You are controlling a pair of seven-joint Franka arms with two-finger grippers.
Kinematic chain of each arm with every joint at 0, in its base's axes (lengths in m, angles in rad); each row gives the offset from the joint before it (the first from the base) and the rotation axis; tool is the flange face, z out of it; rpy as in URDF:
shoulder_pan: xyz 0 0 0.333 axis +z
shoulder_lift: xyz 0 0 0 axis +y
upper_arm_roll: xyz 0 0 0.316 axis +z
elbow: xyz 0.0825 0 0 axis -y
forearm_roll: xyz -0.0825 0 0.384 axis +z
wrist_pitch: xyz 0 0 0 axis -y
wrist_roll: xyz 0.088 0 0 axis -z
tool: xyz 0 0 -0.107 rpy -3.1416 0 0
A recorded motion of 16 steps. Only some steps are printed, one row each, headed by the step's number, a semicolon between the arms.
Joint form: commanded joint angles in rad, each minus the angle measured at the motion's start. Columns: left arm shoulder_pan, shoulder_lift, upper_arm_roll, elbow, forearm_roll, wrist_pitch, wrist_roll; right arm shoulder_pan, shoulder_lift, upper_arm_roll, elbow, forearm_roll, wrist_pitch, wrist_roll.
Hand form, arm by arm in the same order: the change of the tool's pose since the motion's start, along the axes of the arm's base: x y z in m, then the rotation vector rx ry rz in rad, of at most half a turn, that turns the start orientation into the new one. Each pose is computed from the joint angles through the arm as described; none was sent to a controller.
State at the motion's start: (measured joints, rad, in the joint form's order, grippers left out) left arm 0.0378 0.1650 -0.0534 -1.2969 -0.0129 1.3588 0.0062; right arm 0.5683 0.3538 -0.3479 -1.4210 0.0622 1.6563 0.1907
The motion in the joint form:
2: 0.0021 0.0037 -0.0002 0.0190 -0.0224 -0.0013 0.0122; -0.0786 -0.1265 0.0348 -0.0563 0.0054 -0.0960 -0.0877
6: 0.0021 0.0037 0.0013 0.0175 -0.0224 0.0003 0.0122; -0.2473 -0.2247 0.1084 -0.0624 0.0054 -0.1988 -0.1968
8: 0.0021 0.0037 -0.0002 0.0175 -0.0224 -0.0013 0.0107; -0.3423 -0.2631 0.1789 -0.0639 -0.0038 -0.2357 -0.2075
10: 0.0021 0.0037 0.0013 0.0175 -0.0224 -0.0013 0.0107; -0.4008 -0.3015 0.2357 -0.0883 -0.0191 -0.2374 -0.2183
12: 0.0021 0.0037 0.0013 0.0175 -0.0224 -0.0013 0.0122; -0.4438 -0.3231 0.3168 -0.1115 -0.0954 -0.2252 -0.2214
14: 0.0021 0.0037 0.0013 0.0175 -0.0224 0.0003 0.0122; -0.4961 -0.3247 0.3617 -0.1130 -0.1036 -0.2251 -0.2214
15: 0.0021 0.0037 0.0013 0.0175 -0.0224 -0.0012 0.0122; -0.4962 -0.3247 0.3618 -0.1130 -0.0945 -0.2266 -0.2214
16: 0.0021 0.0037 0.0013 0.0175 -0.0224 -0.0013 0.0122; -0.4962 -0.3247 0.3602 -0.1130 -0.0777 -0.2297 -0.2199
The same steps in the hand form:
2: 0.0007 -0.0015 0.0064 -0.0238 -0.0141 -0.0127; -0.0280 -0.0466 0.0418 0.0560 0.0502 0.0330
6: 0.0010 -0.0007 0.0058 -0.0236 -0.0142 -0.0112; -0.0505 -0.1164 0.0866 0.1083 0.0728 0.0469
8: 0.0008 -0.0015 0.0057 -0.0237 -0.0125 -0.0112; -0.0627 -0.1366 0.1041 0.1164 0.0744 0.0344
10: 0.0008 -0.0007 0.0057 -0.0234 -0.0126 -0.0097; -0.0737 -0.1427 0.1138 0.1122 0.0630 0.0435
12: 0.0008 -0.0007 0.0057 -0.0236 -0.0126 -0.0112; -0.0798 -0.1326 0.1159 0.0406 0.0512 0.0824
14: 0.0010 -0.0007 0.0058 -0.0236 -0.0142 -0.0112; -0.0798 -0.1381 0.1161 0.0340 0.0505 0.0748
15: 0.0008 -0.0007 0.0057 -0.0236 -0.0127 -0.0112; -0.0800 -0.1370 0.1159 0.0430 0.0524 0.0750
16: 0.0008 -0.0007 0.0057 -0.0236 -0.0126 -0.0112; -0.0805 -0.1359 0.1157 0.0595 0.0562 0.0723

